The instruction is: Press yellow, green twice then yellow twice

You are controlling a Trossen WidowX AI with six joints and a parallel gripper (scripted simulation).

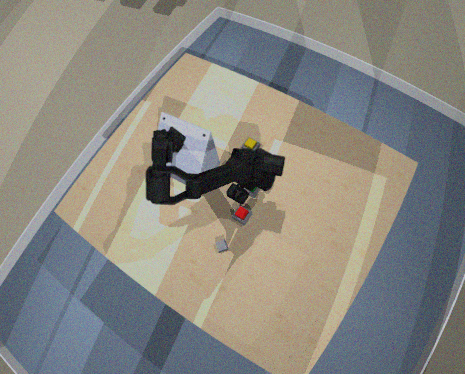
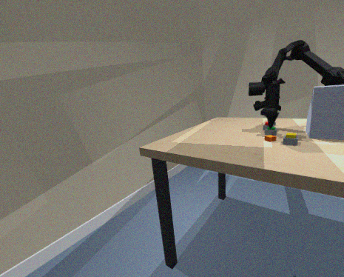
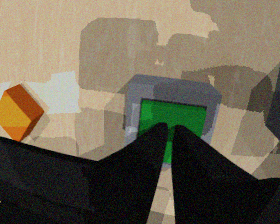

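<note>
My gripper tip is right at the green button. Also, from my gripper tip: yellow button 120 mm to the left, 100 mm behind; red button 100 mm to the right, 30 mm ahead; orange block 110 mm to the left, 30 mm behind, 20 mm below.
</note>
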